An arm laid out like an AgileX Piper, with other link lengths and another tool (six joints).
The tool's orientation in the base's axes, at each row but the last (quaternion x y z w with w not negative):
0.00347, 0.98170, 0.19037, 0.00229
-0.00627, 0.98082, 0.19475, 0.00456
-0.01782, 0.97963, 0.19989, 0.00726
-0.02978, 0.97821, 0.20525, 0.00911
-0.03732, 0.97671, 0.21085, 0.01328
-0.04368, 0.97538, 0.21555, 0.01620
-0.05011, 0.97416, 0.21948, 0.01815
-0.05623, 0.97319, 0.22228, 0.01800
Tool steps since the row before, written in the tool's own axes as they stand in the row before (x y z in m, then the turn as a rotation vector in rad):
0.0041, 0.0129, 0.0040, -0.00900, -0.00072, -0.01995
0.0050, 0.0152, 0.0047, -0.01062, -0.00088, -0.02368
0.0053, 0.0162, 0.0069, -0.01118, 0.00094, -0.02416
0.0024, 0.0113, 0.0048, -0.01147, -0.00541, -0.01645
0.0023, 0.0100, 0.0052, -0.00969, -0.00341, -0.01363
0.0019, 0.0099, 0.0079, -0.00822, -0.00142, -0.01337
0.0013, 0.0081, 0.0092, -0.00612, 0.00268, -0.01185
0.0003, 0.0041, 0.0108, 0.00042, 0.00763, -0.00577
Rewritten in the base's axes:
-0.0040, 0.0135, 0.0011, 0.00888, -0.00819, 0.01826
-0.0052, 0.0158, 0.0014, 0.01048, -0.00975, 0.02167
-0.0059, 0.0174, -0.0001, 0.01096, -0.00825, 0.02283
-0.0031, 0.0121, 0.0001, 0.01169, -0.01093, 0.01324
-0.0030, 0.0111, -0.0007, 0.00979, -0.00807, 0.01142
-0.0027, 0.0121, -0.0031, 0.00814, -0.00628, 0.01194
-0.0020, 0.0111, -0.0049, 0.00564, -0.00213, 0.01219
-0.0007, 0.0083, -0.0080, -0.00137, 0.00428, 0.00846

